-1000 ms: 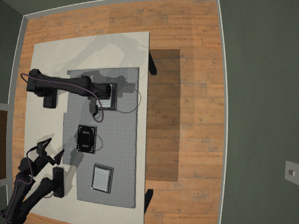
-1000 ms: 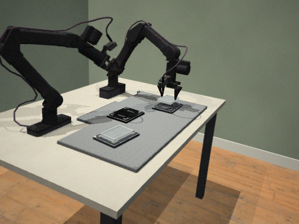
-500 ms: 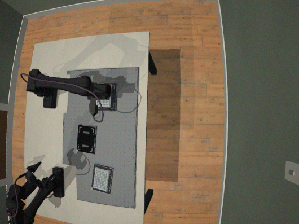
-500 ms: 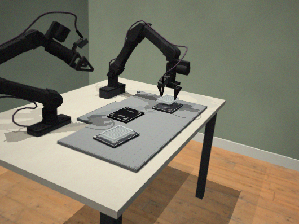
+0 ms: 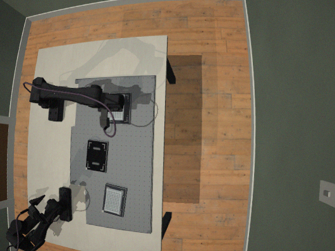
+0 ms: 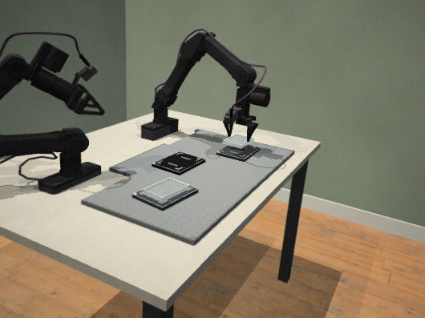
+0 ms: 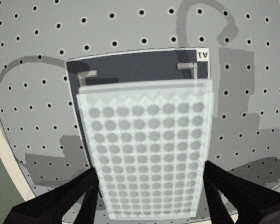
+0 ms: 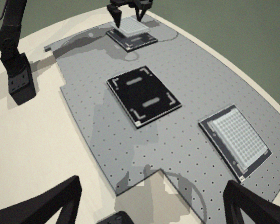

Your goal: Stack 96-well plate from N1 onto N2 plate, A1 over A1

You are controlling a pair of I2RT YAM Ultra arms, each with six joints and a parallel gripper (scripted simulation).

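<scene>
My left gripper is now 15 cm past the black nest, 24 cm to the left of it and 6 cm above it.
</scene>
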